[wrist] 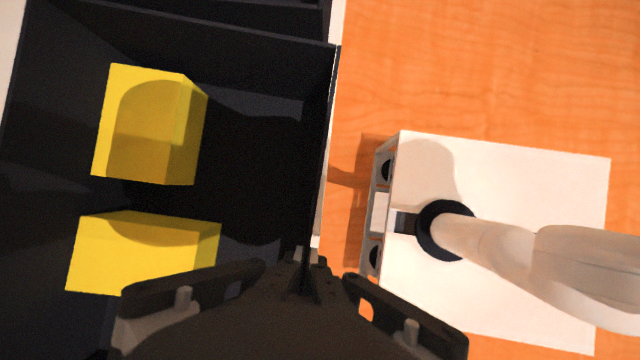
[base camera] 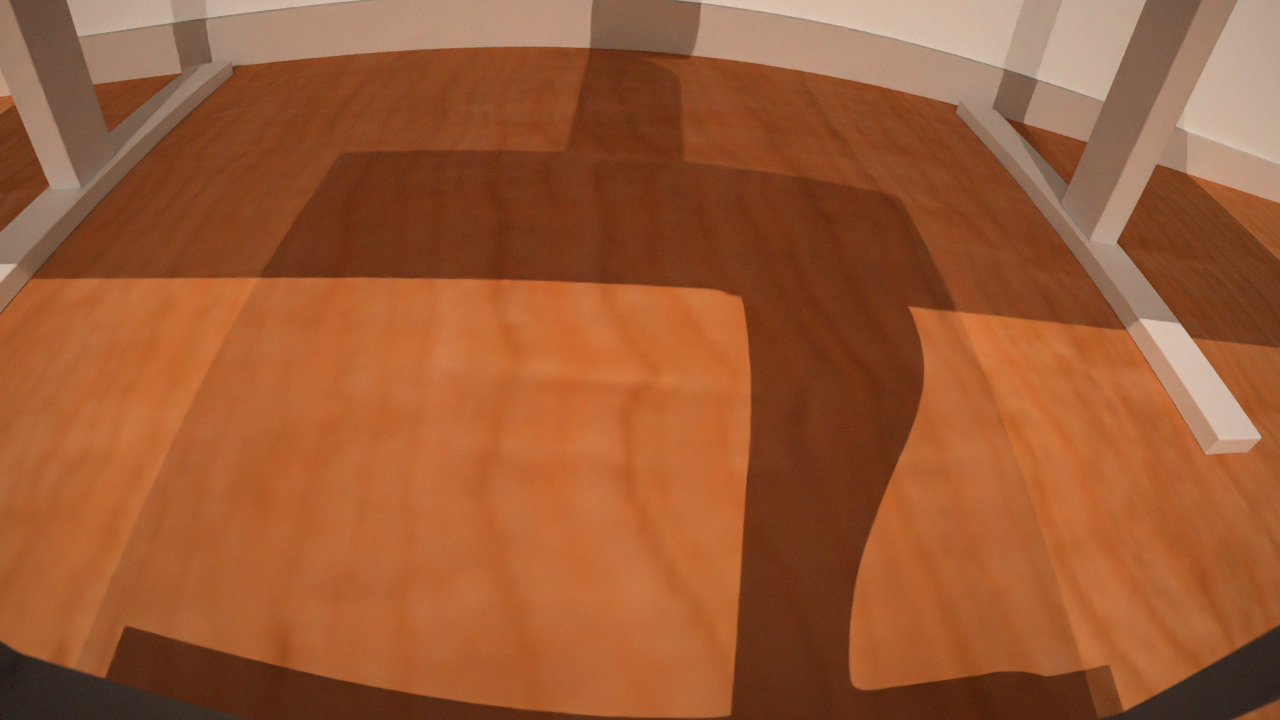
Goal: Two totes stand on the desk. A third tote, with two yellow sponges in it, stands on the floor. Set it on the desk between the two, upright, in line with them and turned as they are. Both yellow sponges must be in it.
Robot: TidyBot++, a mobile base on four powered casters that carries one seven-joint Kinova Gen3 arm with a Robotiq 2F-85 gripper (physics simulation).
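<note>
The black tote (wrist: 260, 62) fills the left of the wrist view, upright. Two yellow sponges are inside: one sponge (wrist: 140, 120) farther up the view, the other sponge (wrist: 135, 257) below it, partly covered by a gripper linkage. My gripper (wrist: 305, 259) is shut on the tote's thin right wall. Part of another black tote (wrist: 280, 21) shows beyond the top wall, close to it. A pale strip of the desk (wrist: 337, 22) shows along the totes' right side. Whether the held tote touches the desk is hidden. The second desk tote cannot be made out.
The white mobile base (wrist: 525, 175) and its pale arm (wrist: 565, 255) are at the right of the wrist view, above the wooden floor (wrist: 480, 65). In the base view, grey desk legs (base camera: 53, 89) (base camera: 1141, 134) stand left and right, on long floor feet, before the wall.
</note>
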